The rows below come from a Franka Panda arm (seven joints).
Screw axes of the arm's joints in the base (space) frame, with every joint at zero. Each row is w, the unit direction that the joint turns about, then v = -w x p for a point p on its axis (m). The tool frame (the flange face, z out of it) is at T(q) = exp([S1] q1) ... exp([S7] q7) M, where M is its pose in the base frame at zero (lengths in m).
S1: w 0 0 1 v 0.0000 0.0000 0.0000
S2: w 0 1 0 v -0.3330 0.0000 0.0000
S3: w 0 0 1 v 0.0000 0.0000 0.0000
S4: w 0 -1 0 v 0.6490 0.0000 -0.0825
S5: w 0 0 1 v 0.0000 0.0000 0.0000
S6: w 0 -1 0 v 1.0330 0.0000 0.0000
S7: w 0 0 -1 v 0.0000 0.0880 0.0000
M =
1 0 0 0.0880
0 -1 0 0.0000
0 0 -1 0.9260
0 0 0 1
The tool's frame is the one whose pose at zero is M.
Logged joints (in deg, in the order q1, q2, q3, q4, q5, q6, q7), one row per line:
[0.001, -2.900, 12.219, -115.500, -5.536, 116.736, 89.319]
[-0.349, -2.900, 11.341, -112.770, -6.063, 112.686, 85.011]
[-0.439, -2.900, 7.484, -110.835, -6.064, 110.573, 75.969]
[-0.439, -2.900, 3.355, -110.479, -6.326, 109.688, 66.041]
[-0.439, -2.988, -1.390, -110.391, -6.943, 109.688, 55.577]
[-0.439, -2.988, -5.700, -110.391, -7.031, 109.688, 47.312]
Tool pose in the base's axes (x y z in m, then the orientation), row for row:
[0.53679, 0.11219, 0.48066, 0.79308, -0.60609, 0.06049, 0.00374]
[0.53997, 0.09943, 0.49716, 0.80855, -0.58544, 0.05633, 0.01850]
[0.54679, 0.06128, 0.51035, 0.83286, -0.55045, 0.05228, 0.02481]
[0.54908, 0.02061, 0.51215, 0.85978, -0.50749, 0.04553, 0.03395]
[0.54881, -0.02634, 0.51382, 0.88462, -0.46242, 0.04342, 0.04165]
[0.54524, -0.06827, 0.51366, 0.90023, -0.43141, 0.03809, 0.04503]
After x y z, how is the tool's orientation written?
As a quaternion, x y z w.
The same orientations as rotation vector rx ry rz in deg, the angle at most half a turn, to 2 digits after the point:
[142.42, -108.84, 10.86]
[143.85, -104.16, 10.02]
[147.59, -97.55, 9.26]
[151.50, -89.43, 8.02]
[155.14, -81.10, 7.61]
[157.55, -75.50, 6.67]

